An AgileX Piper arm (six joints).
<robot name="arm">
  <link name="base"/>
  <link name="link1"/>
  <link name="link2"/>
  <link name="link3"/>
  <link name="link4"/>
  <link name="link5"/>
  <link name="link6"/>
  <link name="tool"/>
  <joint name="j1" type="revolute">
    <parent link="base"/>
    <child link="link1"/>
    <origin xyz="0 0 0.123" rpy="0 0 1.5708"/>
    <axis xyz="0 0 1"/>
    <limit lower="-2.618" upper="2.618"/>
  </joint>
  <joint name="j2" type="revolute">
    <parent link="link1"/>
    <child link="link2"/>
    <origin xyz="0 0 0" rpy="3.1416 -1.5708 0"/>
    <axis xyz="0 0 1"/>
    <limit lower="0" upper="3.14"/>
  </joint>
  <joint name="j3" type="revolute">
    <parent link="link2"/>
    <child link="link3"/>
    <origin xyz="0.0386 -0.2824 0"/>
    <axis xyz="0 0 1"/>
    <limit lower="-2.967" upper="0"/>
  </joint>
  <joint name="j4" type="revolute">
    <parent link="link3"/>
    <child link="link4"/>
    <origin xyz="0.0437 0.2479 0" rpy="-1.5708 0 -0.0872"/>
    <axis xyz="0 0 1"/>
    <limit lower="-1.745" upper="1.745"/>
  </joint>
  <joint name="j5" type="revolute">
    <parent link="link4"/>
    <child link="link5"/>
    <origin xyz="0 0 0" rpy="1.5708 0 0"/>
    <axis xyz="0 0 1"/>
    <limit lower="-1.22" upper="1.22"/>
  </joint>
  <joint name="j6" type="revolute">
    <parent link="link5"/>
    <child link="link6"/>
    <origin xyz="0 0.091 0" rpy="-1.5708 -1.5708 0"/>
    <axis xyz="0 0 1"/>
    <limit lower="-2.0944" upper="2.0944"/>
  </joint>
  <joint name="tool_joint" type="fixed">
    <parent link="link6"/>
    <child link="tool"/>
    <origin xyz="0 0 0" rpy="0 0 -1.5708"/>
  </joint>
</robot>
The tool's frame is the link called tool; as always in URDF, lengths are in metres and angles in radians.
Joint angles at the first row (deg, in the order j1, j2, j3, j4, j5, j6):
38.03, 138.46, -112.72, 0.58, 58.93, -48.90
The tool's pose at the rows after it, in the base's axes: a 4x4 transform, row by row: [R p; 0 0 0 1], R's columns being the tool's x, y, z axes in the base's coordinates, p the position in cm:
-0.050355 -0.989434 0.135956 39.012; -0.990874 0.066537 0.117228 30.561; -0.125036 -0.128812 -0.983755 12.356; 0 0 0 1
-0.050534 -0.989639 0.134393 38.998; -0.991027 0.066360 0.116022 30.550; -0.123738 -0.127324 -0.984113 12.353; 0 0 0 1
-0.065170 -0.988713 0.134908 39.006; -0.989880 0.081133 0.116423 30.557; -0.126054 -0.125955 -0.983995 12.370; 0 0 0 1
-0.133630 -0.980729 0.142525 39.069; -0.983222 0.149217 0.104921 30.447; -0.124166 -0.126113 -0.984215 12.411; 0 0 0 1
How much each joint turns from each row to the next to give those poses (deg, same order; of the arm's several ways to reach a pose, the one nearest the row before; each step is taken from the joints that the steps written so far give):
-0.05, 0.00, 0.00, 0.00, 0.00, 0.00
0.00, 0.00, 0.00, 0.00, 0.11, 0.00
0.00, 0.00, -0.04, 0.00, 0.00, 0.86
0.00, -0.05, 0.00, -0.91, 0.12, 4.36

